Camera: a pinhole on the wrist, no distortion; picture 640 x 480 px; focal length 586.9 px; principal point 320.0 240.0 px. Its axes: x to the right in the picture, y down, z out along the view. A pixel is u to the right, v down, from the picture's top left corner.
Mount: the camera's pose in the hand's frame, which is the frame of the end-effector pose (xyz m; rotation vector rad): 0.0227 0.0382 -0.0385 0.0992 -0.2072 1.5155
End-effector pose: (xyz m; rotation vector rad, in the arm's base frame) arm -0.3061 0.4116 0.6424 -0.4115 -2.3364 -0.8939
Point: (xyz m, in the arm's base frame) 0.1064 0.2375 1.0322
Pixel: behind the camera
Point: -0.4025 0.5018 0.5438
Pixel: 243 204
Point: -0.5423 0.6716 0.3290
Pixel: 300 217
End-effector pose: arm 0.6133 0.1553 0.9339 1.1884 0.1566 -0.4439
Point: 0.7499 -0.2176 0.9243
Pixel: outside the picture
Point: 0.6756 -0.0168 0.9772
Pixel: 369 19
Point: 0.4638 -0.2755 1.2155
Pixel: 443 359
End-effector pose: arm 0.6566 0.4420 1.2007 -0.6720 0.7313 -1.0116
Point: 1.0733 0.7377 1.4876
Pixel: 485 422
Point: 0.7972 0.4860 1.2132
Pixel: 584 274
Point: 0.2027 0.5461 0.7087
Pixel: behind the camera
